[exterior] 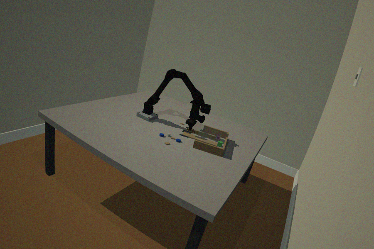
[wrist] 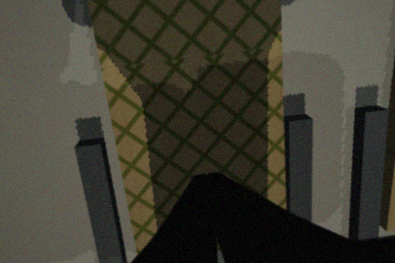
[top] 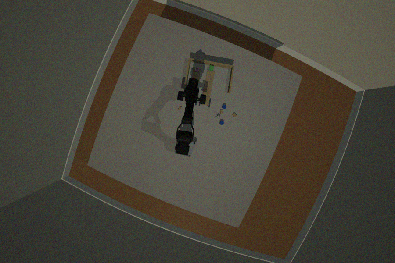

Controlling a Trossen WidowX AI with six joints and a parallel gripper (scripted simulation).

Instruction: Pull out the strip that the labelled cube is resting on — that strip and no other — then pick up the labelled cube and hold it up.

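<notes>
Right now the strip is 10 cm ahead of my gripper tip and 1 cm to the left of it. The rest, counted from my gripper tip: tan block (9 cm behind, 7 cm to the left); then labelled cube (21 cm ahead, 2 cm above, 1 cm to the left).
</notes>
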